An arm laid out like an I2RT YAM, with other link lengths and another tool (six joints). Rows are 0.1 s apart.
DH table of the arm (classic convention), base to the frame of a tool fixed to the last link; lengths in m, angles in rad. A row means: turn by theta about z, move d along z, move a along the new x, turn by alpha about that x. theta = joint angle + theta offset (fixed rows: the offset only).
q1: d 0.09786, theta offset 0, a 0.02, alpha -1.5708
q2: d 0, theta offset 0, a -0.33, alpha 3.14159
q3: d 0, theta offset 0.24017, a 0.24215, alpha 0
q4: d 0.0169, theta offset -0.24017, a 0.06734, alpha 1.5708
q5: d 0.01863, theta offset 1.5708, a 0, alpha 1.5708
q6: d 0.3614, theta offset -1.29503, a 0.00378, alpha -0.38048
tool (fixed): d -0.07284, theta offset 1.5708, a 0, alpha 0
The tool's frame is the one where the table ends.
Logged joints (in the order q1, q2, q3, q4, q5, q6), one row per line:
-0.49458, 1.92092, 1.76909, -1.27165, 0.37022, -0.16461
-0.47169, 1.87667, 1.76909, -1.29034, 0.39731, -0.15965
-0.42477, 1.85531, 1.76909, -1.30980, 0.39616, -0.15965
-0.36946, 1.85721, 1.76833, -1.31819, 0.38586, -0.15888
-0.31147, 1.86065, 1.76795, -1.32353, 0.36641, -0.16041
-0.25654, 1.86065, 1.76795, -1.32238, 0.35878, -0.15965
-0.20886, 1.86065, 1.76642, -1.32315, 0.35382, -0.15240
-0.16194, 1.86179, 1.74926, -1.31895, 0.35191, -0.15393
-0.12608, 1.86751, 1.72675, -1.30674, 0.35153, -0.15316
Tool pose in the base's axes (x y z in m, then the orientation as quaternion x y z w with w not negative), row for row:
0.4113, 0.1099, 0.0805, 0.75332, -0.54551, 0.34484, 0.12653
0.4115, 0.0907, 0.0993, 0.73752, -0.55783, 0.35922, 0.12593
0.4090, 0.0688, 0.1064, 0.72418, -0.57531, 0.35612, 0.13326
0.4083, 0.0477, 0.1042, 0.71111, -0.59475, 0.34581, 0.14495
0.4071, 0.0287, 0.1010, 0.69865, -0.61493, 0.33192, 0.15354
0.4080, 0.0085, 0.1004, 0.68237, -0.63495, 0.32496, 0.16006
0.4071, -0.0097, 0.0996, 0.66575, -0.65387, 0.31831, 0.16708
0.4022, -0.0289, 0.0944, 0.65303, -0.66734, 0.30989, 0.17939
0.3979, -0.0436, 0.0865, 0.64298, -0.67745, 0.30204, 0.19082
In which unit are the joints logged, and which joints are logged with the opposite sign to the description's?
The joints are logged in radians. Opposite sign: q1.
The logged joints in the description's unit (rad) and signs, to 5 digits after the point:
0.49458, 1.92092, 1.76909, -1.27165, 0.37022, -0.16461
0.47169, 1.87667, 1.76909, -1.29034, 0.39731, -0.15965
0.42477, 1.85531, 1.76909, -1.30980, 0.39616, -0.15965
0.36946, 1.85721, 1.76833, -1.31819, 0.38586, -0.15888
0.31147, 1.86065, 1.76795, -1.32353, 0.36641, -0.16041
0.25654, 1.86065, 1.76795, -1.32238, 0.35878, -0.15965
0.20886, 1.86065, 1.76642, -1.32315, 0.35382, -0.15240
0.16194, 1.86179, 1.74926, -1.31895, 0.35191, -0.15393
0.12608, 1.86751, 1.72675, -1.30674, 0.35153, -0.15316

